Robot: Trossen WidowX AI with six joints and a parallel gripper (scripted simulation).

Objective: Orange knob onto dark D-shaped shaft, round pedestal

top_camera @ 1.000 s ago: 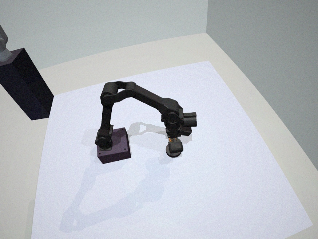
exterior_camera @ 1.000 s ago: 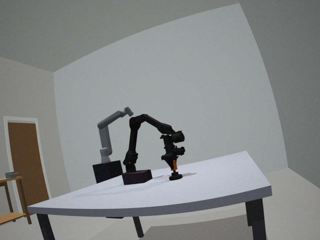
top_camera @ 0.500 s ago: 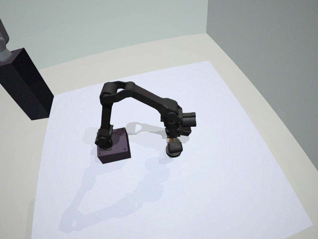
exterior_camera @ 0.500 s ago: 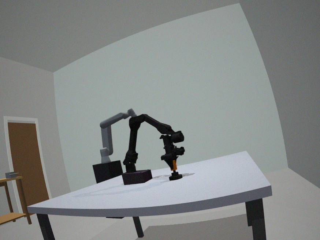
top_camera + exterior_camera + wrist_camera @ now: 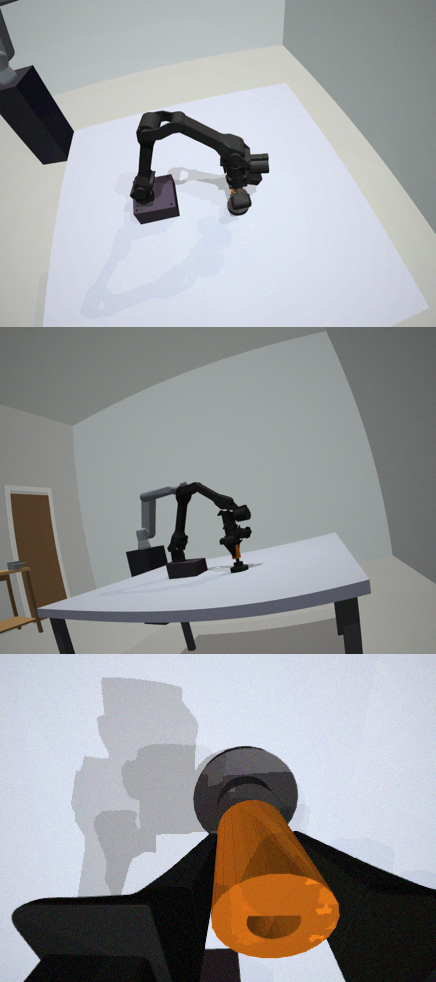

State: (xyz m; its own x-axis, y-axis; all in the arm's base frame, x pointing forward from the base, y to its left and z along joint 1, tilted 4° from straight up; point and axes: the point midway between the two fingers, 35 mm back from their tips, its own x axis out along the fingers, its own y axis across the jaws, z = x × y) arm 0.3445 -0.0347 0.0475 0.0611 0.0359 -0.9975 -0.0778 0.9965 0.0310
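The orange knob lies 2 cm above my gripper tip. Round my gripper tip: pedestal: 4 cm below.
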